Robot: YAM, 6 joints.
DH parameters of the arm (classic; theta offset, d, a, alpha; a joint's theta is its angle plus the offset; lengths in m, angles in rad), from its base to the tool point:
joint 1: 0 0.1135 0.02 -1.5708
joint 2: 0 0 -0.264 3.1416
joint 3: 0.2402 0 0.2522 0
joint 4: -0.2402 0 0.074 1.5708
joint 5: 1.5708 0 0 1.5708
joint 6: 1.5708 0.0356 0 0
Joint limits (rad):
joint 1: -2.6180..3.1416
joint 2: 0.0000..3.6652
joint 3: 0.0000..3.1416
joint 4: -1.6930..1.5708
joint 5: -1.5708..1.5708
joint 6: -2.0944..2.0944
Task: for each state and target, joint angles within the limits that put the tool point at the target. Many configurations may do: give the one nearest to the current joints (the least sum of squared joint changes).
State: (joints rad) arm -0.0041 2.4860 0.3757 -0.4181 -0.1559 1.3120
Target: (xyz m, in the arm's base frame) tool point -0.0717 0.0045 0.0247
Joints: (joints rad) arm 0.0019 3.3050 0.1754 -0.1689 -0.1306 1.3120
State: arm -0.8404 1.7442 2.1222 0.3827 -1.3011 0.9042
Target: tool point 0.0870 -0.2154 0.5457
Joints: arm -1.3394 1.3040 1.6226 0.2719 -1.4380 0.9042
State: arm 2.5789 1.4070 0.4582 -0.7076 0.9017 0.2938
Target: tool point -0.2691 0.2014 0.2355
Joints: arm 2.5799 1.6167 1.1168 -0.4154 0.8663 0.2938
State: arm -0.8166 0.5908 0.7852 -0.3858 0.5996 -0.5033
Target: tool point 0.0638 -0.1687 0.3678
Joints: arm -1.0935 0.8207 0.9124 -0.2977 0.6249 -0.5033
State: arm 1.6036 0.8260 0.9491 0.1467 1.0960 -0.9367
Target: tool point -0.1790 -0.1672 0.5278
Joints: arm 0.6293 0.2642 1.5980 0.3172 0.9926 -0.9367
